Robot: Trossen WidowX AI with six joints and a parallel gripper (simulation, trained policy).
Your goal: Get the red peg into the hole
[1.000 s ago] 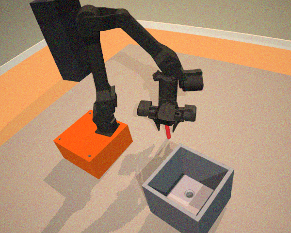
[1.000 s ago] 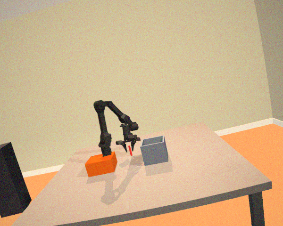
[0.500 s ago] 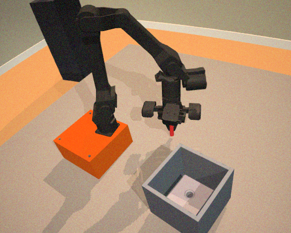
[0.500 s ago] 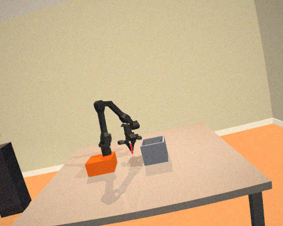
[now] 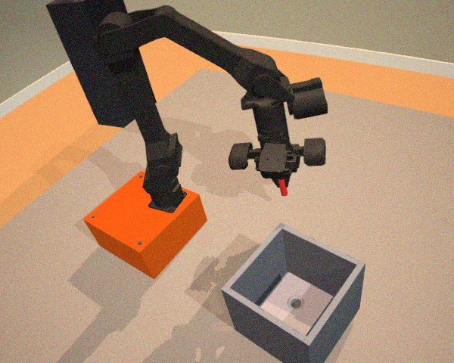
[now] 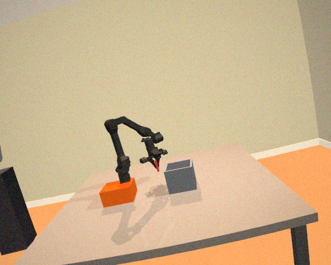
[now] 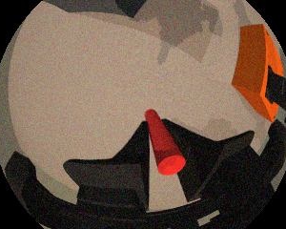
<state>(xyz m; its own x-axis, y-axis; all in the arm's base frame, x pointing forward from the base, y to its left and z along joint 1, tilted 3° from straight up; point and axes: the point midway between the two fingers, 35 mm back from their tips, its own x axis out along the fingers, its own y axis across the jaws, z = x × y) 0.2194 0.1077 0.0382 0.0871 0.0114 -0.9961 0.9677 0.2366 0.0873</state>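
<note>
My gripper tip is now 11 cm short of the pale plate, 24 cm to the left of it and 4 cm above it. The rest, counted from my gripper tip: red peg (2 cm above).
</note>
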